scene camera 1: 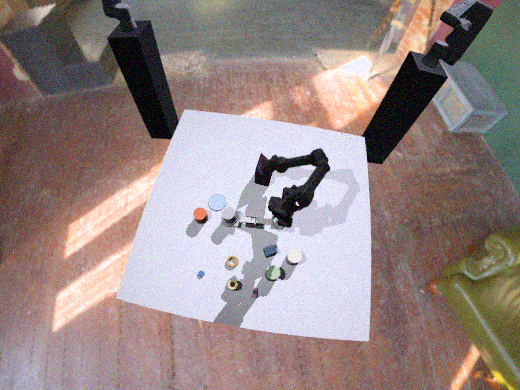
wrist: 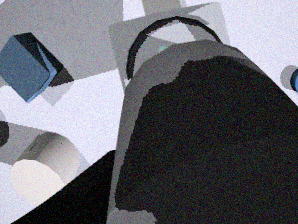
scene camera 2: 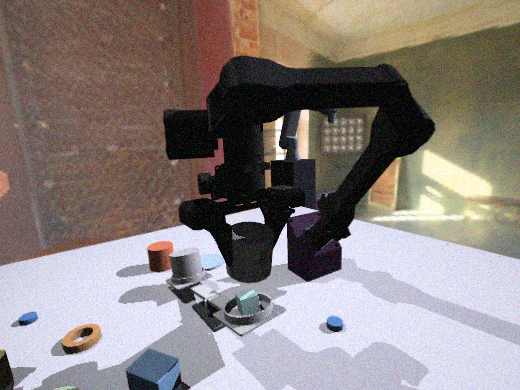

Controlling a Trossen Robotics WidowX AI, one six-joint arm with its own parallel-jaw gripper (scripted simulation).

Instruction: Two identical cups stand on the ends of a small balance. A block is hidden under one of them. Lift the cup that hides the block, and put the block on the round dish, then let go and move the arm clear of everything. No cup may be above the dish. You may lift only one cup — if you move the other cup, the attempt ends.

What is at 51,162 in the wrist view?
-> A cream cylinder.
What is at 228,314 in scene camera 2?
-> A small balance.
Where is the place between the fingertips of my gripper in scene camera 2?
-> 250,258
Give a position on a grey cup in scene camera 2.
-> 185,263
